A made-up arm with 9 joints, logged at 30 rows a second.
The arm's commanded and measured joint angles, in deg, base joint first. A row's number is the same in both.
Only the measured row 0 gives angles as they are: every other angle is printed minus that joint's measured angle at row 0.
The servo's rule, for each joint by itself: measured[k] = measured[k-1] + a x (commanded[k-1-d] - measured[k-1]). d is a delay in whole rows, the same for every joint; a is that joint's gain. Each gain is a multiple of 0.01, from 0.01 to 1. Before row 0 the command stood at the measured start. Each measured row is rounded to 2 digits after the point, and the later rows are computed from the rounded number. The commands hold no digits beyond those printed.
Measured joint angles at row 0:
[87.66, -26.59, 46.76, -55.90, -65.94, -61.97, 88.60, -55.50, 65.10]
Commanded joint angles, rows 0 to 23:
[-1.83, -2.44, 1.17, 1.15, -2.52, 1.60, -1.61, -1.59, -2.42]
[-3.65, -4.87, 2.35, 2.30, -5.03, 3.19, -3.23, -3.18, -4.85]
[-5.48, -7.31, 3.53, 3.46, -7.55, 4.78, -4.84, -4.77, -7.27]
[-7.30, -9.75, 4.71, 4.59, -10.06, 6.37, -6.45, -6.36, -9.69]
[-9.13, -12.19, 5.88, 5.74, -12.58, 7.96, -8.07, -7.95, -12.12]
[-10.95, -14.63, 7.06, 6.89, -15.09, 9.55, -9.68, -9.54, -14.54]
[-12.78, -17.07, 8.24, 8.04, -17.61, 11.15, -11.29, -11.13, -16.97]
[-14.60, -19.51, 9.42, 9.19, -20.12, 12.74, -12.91, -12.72, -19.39]
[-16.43, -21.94, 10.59, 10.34, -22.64, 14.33, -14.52, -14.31, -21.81]
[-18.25, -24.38, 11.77, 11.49, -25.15, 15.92, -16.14, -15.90, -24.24]
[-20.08, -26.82, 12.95, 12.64, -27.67, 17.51, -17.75, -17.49, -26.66]
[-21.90, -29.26, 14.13, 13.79, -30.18, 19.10, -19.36, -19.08, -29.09]
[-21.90, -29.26, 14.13, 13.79, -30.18, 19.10, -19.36, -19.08, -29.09]
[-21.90, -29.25, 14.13, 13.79, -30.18, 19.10, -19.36, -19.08, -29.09]
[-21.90, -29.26, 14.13, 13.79, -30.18, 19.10, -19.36, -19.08, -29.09]
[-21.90, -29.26, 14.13, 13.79, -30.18, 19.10, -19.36, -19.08, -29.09]
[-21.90, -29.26, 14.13, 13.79, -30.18, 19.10, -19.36, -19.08, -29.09]
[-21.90, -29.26, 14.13, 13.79, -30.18, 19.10, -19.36, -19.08, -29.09]
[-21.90, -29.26, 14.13, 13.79, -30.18, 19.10, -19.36, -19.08, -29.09]
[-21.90, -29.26, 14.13, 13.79, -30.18, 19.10, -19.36, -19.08, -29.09]
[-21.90, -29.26, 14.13, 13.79, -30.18, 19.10, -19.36, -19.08, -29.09]
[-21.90, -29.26, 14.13, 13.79, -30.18, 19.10, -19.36, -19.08, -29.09]
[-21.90, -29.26, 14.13, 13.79, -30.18, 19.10, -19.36, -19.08, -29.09]
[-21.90, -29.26, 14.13, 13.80, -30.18, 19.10, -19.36, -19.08, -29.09]
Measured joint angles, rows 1 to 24:
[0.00, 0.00, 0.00, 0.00, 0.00, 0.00, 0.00, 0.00, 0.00]
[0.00, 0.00, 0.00, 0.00, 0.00, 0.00, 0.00, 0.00, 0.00]
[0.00, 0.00, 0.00, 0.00, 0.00, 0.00, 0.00, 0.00, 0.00]
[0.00, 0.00, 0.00, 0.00, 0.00, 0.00, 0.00, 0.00, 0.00]
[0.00, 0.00, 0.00, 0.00, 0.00, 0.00, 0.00, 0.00, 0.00]
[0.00, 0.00, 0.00, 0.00, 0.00, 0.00, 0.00, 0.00, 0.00]
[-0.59, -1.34, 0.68, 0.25, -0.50, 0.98, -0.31, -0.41, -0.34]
[-1.57, -3.28, 1.65, 0.70, -1.41, 2.33, -0.86, -1.13, -0.97]
[-2.82, -5.50, 2.74, 1.31, -2.64, 3.82, -1.62, -2.08, -1.85]
[-4.25, -7.84, 3.88, 2.03, -4.12, 5.38, -2.54, -3.19, -2.95]
[-5.81, -10.23, 5.04, 2.85, -5.81, 6.95, -3.59, -4.43, -4.23]
[-7.45, -12.65, 6.21, 3.74, -7.67, 8.54, -4.75, -5.76, -5.67]
[-9.16, -15.08, 7.39, 4.69, -9.66, 10.13, -5.99, -7.16, -7.25]
[-10.90, -17.52, 8.57, 5.68, -11.75, 11.72, -7.30, -8.61, -8.95]
[-12.67, -19.95, 9.74, 6.71, -13.93, 13.31, -8.67, -10.09, -10.75]
[-14.46, -22.39, 10.92, 7.76, -16.17, 14.90, -10.09, -11.60, -12.64]
[-16.26, -24.83, 12.10, 8.83, -18.47, 16.49, -11.55, -13.13, -14.60]
[-18.06, -27.27, 13.28, 9.92, -20.81, 18.08, -13.03, -14.68, -16.63]
[-19.29, -28.36, 13.77, 10.77, -22.68, 18.70, -14.23, -15.82, -18.37]
[-20.13, -28.85, 13.98, 11.43, -24.18, 18.94, -15.20, -16.67, -19.87]
[-20.70, -29.08, 14.07, 11.95, -25.38, 19.04, -15.99, -17.30, -21.16]
[-21.08, -29.18, 14.10, 12.35, -26.34, 19.08, -16.63, -17.76, -22.27]
[-21.34, -29.22, 14.12, 12.67, -27.11, 19.09, -17.15, -18.10, -23.22]
[-21.52, -29.24, 14.13, 12.92, -27.72, 19.10, -17.57, -18.35, -24.04]
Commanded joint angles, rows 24 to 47:
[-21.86, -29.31, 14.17, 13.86, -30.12, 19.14, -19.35, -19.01, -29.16]
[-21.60, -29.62, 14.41, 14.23, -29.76, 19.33, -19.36, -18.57, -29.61]
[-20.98, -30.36, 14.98, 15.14, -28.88, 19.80, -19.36, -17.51, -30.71]
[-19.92, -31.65, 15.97, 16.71, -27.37, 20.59, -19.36, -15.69, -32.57]
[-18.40, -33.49, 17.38, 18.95, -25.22, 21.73, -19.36, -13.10, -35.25]
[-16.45, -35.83, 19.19, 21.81, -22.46, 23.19, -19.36, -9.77, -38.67]
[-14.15, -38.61, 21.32, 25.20, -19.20, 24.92, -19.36, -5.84, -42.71]
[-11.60, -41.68, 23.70, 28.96, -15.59, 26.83, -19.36, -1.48, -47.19]
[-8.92, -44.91, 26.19, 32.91, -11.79, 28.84, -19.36, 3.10, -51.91]
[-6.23, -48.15, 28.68, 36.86, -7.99, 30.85, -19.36, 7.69, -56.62]
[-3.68, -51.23, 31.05, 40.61, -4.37, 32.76, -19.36, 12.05, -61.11]
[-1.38, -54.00, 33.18, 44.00, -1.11, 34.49, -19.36, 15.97, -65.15]
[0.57, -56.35, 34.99, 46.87, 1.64, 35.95, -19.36, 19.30, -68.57]
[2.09, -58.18, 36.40, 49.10, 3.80, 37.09, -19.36, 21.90, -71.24]
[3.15, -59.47, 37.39, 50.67, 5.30, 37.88, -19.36, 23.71, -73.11]
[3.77, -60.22, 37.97, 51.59, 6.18, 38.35, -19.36, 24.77, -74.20]
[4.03, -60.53, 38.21, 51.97, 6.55, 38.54, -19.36, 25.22, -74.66]
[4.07, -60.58, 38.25, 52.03, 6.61, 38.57, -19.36, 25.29, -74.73]
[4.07, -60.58, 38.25, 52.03, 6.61, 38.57, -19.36, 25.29, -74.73]
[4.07, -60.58, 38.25, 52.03, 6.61, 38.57, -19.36, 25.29, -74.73]
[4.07, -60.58, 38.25, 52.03, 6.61, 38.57, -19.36, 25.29, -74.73]
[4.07, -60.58, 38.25, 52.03, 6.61, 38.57, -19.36, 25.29, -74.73]
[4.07, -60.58, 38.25, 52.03, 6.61, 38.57, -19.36, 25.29, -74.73]
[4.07, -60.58, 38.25, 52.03, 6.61, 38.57, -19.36, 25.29, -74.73]
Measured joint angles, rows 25 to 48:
[-21.64, -29.25, 14.13, 13.11, -28.21, 19.10, -17.91, -18.54, -24.75]
[-21.72, -29.26, 14.13, 13.26, -28.60, 19.10, -18.19, -18.68, -25.36]
[-21.78, -29.26, 14.13, 13.38, -28.92, 19.10, -18.41, -18.78, -25.88]
[-21.82, -29.26, 14.13, 13.47, -29.17, 19.10, -18.59, -18.86, -26.33]
[-21.85, -29.26, 14.13, 13.54, -29.37, 19.10, -18.74, -18.92, -26.72]
[-21.87, -29.26, 14.13, 13.60, -29.53, 19.10, -18.86, -18.96, -27.05]
[-21.87, -29.29, 14.15, 13.66, -29.65, 19.12, -18.95, -18.97, -27.35]
[-21.78, -29.47, 14.30, 13.79, -29.67, 19.25, -19.03, -18.87, -27.67]
[-21.52, -29.96, 14.69, 14.09, -29.51, 19.59, -19.09, -18.52, -28.10]
[-21.01, -30.89, 15.43, 14.67, -29.08, 20.20, -19.14, -17.78, -28.73]
[-20.17, -32.32, 16.56, 15.61, -28.31, 21.13, -19.18, -16.56, -29.64]
[-18.98, -34.25, 18.09, 16.97, -27.14, 22.39, -19.21, -14.79, -30.90]
[-17.43, -36.65, 19.96, 18.78, -25.55, 23.93, -19.24, -12.46, -32.55]
[-15.56, -39.42, 22.13, 21.02, -23.56, 25.70, -19.26, -9.61, -34.60]
[-13.44, -42.44, 24.48, 23.64, -21.21, 27.62, -19.28, -6.31, -37.02]
[-11.13, -45.58, 26.92, 26.55, -18.57, 29.59, -19.30, -2.67, -39.76]
[-8.75, -48.69, 29.32, 29.64, -15.73, 31.52, -19.31, 1.16, -42.75]
[-6.39, -51.61, 31.56, 32.80, -12.81, 33.33, -19.32, 5.01, -45.89]
[-4.16, -54.22, 33.55, 35.90, -9.92, 34.93, -19.33, 8.73, -49.07]
[-2.16, -56.40, 35.20, 38.80, -7.18, 36.25, -19.34, 12.15, -52.17]
[-0.46, -58.09, 36.47, 41.41, -4.68, 37.24, -19.34, 15.16, -55.10]
[0.89, -59.26, 37.34, 43.65, -2.51, 37.92, -19.34, 17.66, -57.77]
[1.89, -59.96, 37.84, 45.48, -0.70, 38.30, -19.34, 19.63, -60.13]
[2.59, -60.30, 38.08, 46.92, 0.76, 38.46, -19.34, 21.10, -62.17]

